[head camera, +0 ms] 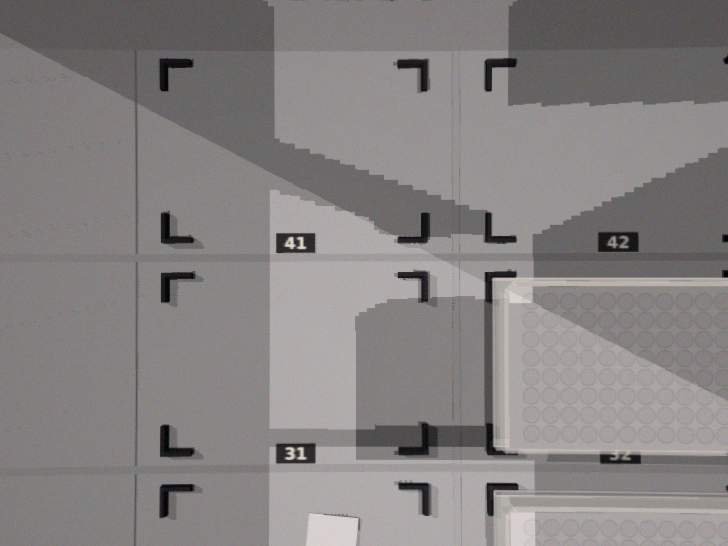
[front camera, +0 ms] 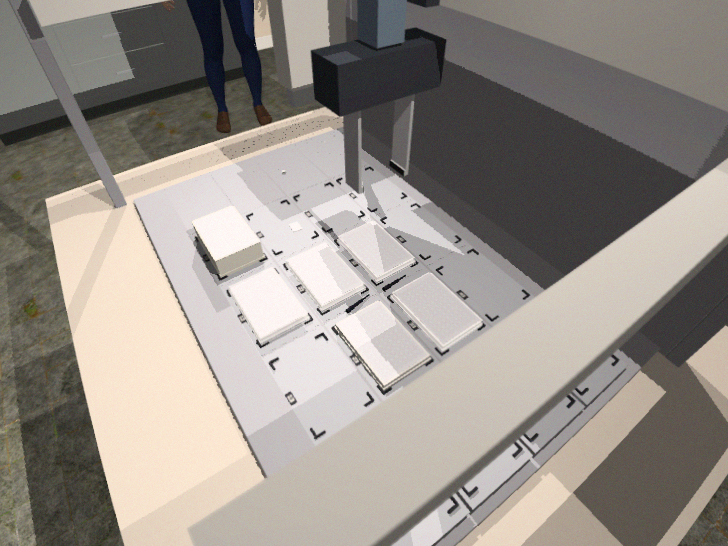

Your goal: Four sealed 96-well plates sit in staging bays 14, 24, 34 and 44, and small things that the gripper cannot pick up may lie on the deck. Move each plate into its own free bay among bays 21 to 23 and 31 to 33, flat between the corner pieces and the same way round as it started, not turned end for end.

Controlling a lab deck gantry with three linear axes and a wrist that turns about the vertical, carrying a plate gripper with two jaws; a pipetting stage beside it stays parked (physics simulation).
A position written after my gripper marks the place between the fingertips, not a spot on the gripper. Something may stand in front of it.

Note:
I see my gripper (front camera: 377, 178), a tall cream block (front camera: 231, 245), a bay 31 (head camera: 246, 355) and a bay 32 (head camera: 476, 381).
The head camera view does not show the tall cream block: it is out of frame.

